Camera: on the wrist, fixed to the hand. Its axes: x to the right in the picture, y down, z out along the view.
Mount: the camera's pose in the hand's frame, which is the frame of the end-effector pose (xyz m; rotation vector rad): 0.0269 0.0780 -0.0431 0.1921 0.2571 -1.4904
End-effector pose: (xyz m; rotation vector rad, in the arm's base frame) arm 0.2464 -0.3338 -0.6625 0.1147 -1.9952 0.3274
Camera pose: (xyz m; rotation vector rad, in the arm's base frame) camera 0.2547 -0.2453 -0.6349 1.4772 -1.1703 -0.4230
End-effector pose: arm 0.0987 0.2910 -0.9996 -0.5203 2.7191 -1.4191
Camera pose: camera 0.0439 0.3581 -1.0337 1.6732 -1.2266 1.1106
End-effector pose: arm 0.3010 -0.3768 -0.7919 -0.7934 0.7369 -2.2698
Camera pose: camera 0.2827 -0.4339 -0.8631 0.7167 0.1025 2.2867
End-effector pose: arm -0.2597 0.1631 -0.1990 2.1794 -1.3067 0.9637
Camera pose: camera -0.3349 0.1388 -0.1498 2.2095 0.6251 0.6173
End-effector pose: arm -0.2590 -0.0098 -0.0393 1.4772 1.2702 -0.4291
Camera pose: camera -0.1974 0.0528 -0.0085 0.4502 2.4490 -1.3502
